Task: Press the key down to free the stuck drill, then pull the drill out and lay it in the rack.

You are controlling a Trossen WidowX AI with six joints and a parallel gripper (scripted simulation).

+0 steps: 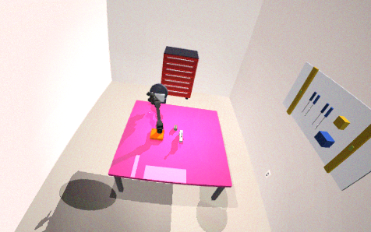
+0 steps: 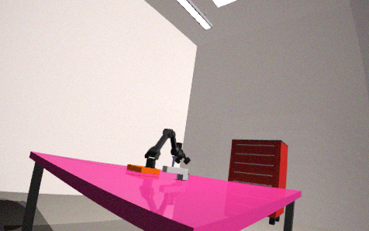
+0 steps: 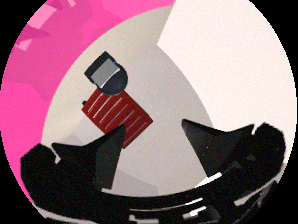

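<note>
My gripper tip is 68 cm to the left of the blue piece, 52 cm short of it and 7 cm above it. The rest, counted from my gripper tip: grey drill (62 cm to the right, 52 cm ahead, 12 cm below).
</note>
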